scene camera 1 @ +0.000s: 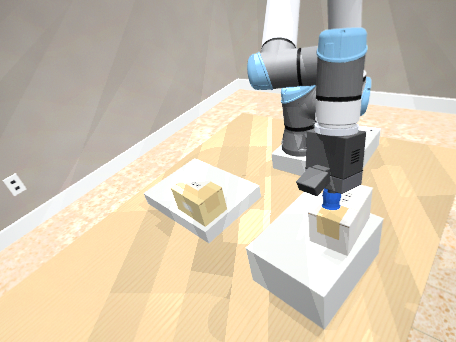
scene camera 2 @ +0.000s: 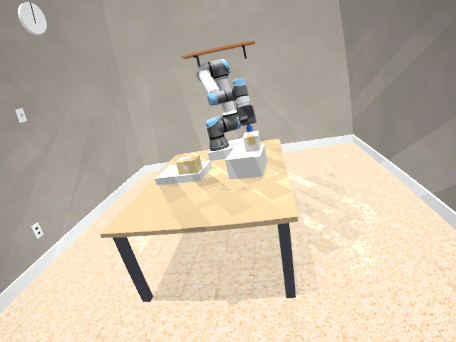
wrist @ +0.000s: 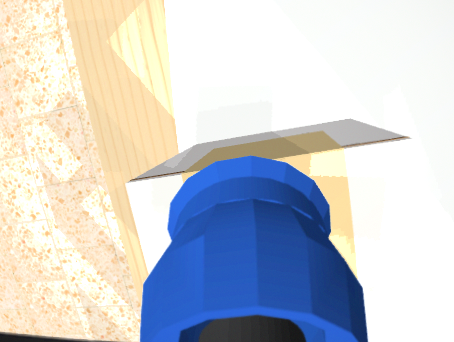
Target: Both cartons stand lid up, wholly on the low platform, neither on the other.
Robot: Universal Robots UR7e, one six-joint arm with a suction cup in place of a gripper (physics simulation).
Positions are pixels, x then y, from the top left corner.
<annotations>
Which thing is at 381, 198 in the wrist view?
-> A white carton with tan lid.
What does my suction cup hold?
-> Nothing.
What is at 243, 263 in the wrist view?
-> My suction cup.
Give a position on a tall white block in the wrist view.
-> At 232, 75
</annotations>
